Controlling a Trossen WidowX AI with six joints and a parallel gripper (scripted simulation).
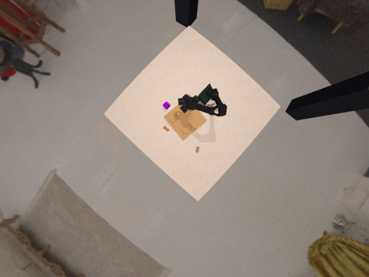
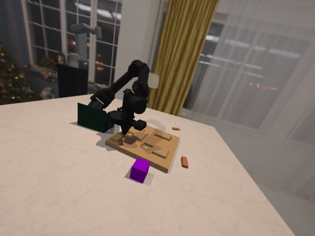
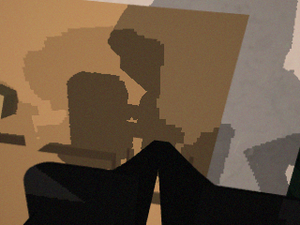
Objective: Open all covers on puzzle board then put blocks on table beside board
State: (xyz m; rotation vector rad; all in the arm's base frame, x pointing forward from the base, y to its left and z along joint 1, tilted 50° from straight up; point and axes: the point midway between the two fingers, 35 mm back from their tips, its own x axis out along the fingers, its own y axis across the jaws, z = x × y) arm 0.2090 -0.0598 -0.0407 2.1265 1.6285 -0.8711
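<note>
Right now the tan puzzle board is 10 cm ahead of my gripper tip, 3 cm to the left of it and 1 cm below it. From my gripper tip the other things lie so: purple cube: 12 cm ahead, 19 cm to the right; then orange block: 31 cm ahead, 6 cm to the right, 2 cm below.
</note>
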